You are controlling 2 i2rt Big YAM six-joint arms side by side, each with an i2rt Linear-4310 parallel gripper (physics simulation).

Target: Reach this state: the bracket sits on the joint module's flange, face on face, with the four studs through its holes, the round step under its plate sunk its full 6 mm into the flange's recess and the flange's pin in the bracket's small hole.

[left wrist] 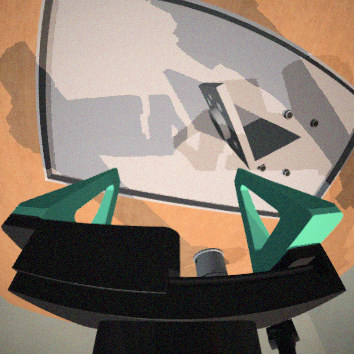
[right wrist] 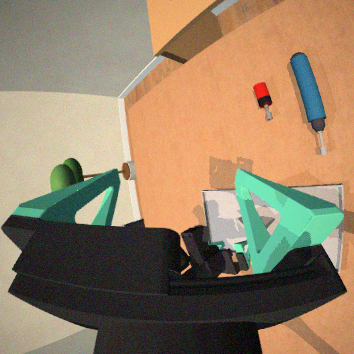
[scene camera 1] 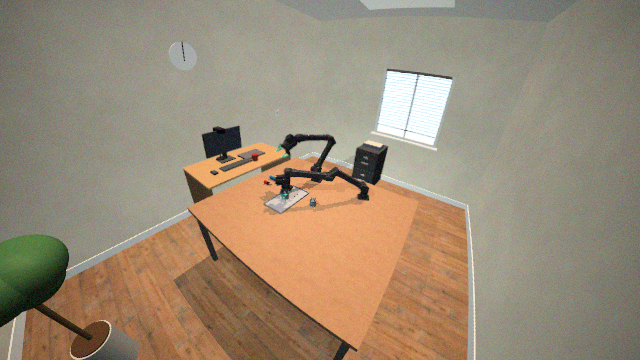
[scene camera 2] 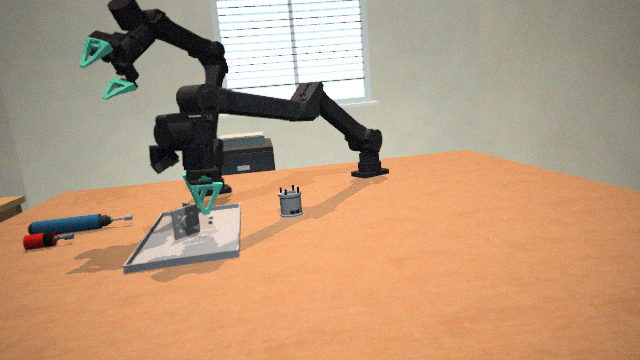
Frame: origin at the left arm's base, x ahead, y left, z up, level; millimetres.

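Seen in the pictures: left gripper, between the fingertips: (left wrist: 176, 174) (right wrist: 236, 241) (scene camera 1: 286, 196) (scene camera 2: 202, 209); right gripper, between the fingertips: (right wrist: 177, 174) (scene camera 1: 278, 154) (scene camera 2: 93, 83); left arm's base, origin of its link: (scene camera 1: 363, 197) (scene camera 2: 370, 174); right arm's base, origin of its link: (scene camera 1: 316, 180).
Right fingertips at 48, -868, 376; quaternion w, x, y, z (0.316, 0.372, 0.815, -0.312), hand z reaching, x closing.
Note:
Pixels of each thing's middle, then the offset from my right fingertips to it, as dx, dy, dz.
- grey bracket, middle of its body: (left wrist: 243, 110) (scene camera 2: 181, 220) (right wrist: 255, 220) +155, +109, -337
- shallow tray, middle of its body: (left wrist: 226, 129) (scene camera 2: 194, 230) (right wrist: 261, 225) (scene camera 1: 287, 198) +162, +135, -368
- joint module, middle of its body: (left wrist: 211, 273) (scene camera 2: 290, 200) (scene camera 1: 312, 201) +198, +389, -339
- blue screwdriver, middle of its body: (right wrist: 311, 101) (scene camera 2: 83, 223) -118, -67, -356
The grey bracket (scene camera 2: 186, 223) (left wrist: 220, 120) stands on edge in the shallow tray (scene camera 2: 185, 264) (left wrist: 42, 110), its plate with holes and round step upright. The joint module (scene camera 2: 291, 204) (left wrist: 211, 263) (scene camera 1: 313, 202) stands upright on the table outside the tray, studs up; its flange's pin and recess cannot be made out. My left gripper (scene camera 2: 201, 206) (left wrist: 176, 174) is open and empty above the tray, close to the bracket; in the left wrist view the bracket lies beyond the fingertips, toward the right one. My right gripper (scene camera 2: 93, 81) (right wrist: 177, 174) is open and empty, high above the table.
Several small nuts (left wrist: 288, 114) lie in the tray beside the bracket. A blue screwdriver (scene camera 2: 67, 223) (right wrist: 307, 87) and a short red one (scene camera 2: 39, 241) (right wrist: 262, 94) lie on the table beyond the tray. The left arm reaches across from its base (scene camera 2: 370, 165).

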